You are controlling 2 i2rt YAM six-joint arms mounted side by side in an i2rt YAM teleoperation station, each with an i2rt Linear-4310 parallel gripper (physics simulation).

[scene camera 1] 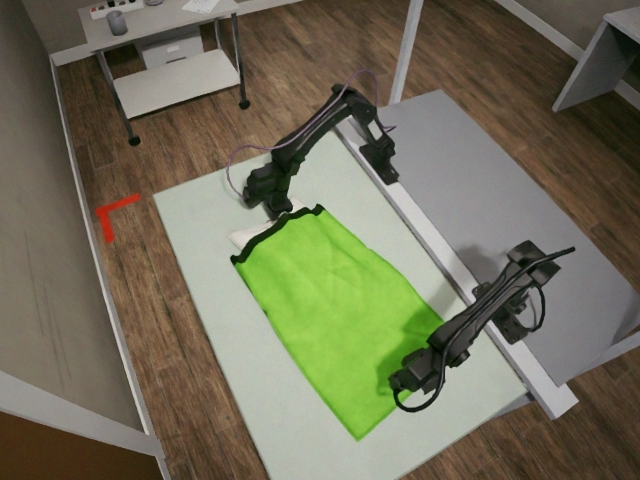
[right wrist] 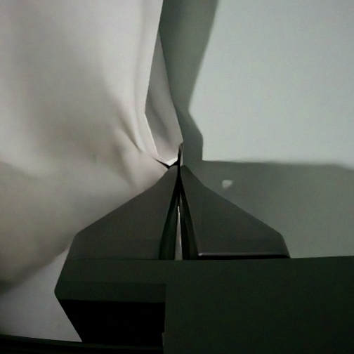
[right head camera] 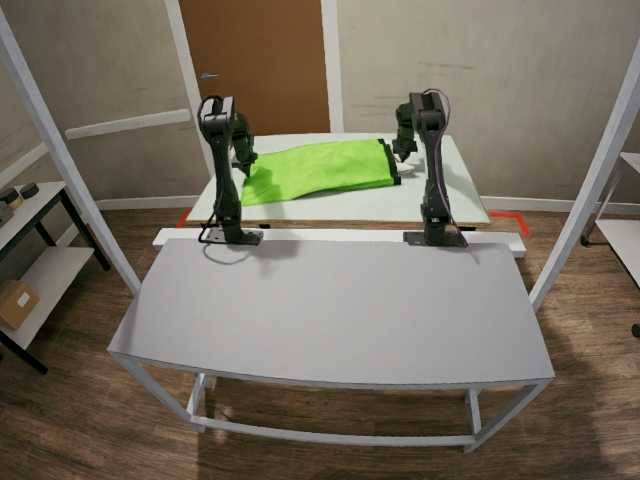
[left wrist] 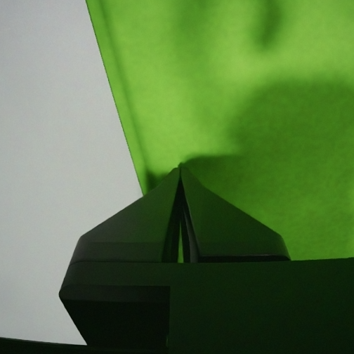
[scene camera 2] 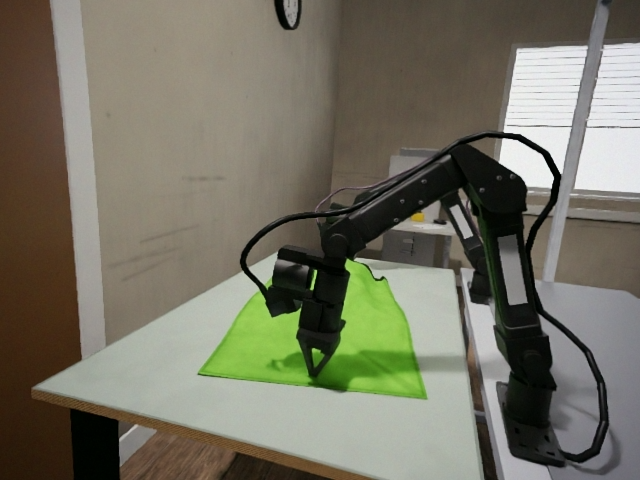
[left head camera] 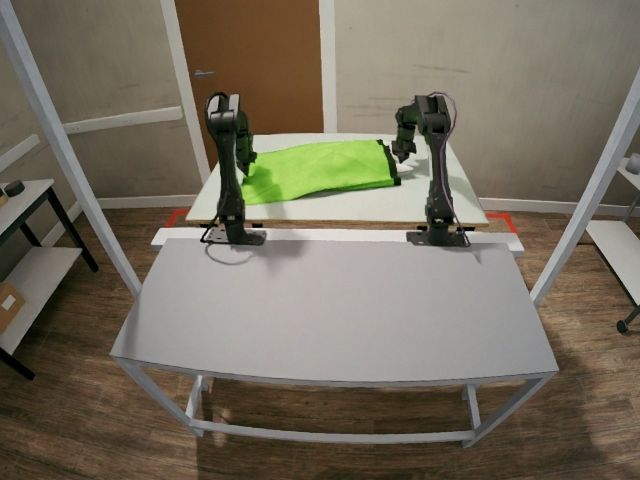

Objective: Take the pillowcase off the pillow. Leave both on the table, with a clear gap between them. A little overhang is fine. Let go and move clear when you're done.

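Observation:
The green pillowcase (left head camera: 330, 165) (right head camera: 330, 167) (scene camera 1: 330, 294) (scene camera 2: 372, 315) (left wrist: 190, 100) lies flat along the table, with its black-hemmed opening at the right in the head views. The white pillow (left head camera: 409, 168) (right head camera: 406, 167) (scene camera 1: 249, 236) (right wrist: 60, 125) sticks out a little from that opening; the rest is hidden inside. My left gripper (left head camera: 246, 174) (right head camera: 247, 174) (scene camera 2: 313, 374) (left wrist: 179, 178) is shut on the pillowcase near its closed end, at table level. My right gripper (left head camera: 401, 160) (right head camera: 403, 160) (right wrist: 178, 176) is shut on the pillow's exposed end, which is creased at the fingertips.
The pale table (left head camera: 336, 210) (scene camera 1: 217, 310) extends beyond the pillowcase on all sides. A white beam (left head camera: 336, 235) (scene camera 1: 434, 235) carries both arm bases, with a grey table (left head camera: 330, 310) (scene camera 1: 496, 196) beside it. A wheeled cart (scene camera 1: 175, 85) stands apart.

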